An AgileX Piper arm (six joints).
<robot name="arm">
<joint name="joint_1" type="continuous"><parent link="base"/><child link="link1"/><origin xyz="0 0 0.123" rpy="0 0 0"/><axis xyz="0 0 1"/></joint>
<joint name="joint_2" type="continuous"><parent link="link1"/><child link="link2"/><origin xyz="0 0 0" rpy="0 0 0"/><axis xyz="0 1 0"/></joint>
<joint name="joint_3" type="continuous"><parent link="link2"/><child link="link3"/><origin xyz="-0.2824 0 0.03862" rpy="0 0 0"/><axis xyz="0 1 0"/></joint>
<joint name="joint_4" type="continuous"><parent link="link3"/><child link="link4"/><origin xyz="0.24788 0 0.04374" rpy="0 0 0"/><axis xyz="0.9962 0 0.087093"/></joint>
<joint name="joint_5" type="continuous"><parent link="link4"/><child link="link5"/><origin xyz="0 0 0" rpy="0 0 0"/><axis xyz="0 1 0"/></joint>
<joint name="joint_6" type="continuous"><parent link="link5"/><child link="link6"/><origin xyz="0.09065 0 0.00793" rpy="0 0 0"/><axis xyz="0.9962 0 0.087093"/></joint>
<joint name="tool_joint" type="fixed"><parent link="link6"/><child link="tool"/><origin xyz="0 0 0" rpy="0 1.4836 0"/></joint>
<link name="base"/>
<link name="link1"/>
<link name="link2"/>
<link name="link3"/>
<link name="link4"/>
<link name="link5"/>
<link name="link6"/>
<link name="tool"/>
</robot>
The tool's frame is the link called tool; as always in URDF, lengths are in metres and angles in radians. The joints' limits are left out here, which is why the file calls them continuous.
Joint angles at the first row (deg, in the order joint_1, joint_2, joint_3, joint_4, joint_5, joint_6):
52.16, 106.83, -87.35, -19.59, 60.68, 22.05
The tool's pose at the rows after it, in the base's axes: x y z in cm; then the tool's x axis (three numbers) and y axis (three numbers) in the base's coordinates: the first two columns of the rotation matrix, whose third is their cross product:
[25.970 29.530 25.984 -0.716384 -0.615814 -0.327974 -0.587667 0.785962 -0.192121]
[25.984 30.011 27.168 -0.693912 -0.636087 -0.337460 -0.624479 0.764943 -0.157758]
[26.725 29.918 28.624 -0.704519 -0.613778 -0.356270 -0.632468 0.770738 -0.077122]
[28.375 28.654 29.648 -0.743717 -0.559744 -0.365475 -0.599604 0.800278 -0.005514]
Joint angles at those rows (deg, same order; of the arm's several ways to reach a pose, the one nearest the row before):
52.16, 106.84, -88.12, -17.53, 60.94, 19.96
52.01, 106.83, -90.90, -14.45, 61.89, 16.08
50.00, 106.83, -94.29, -8.84, 62.79, 12.50
46.11, 106.84, -96.62, -4.09, 63.70, 10.33

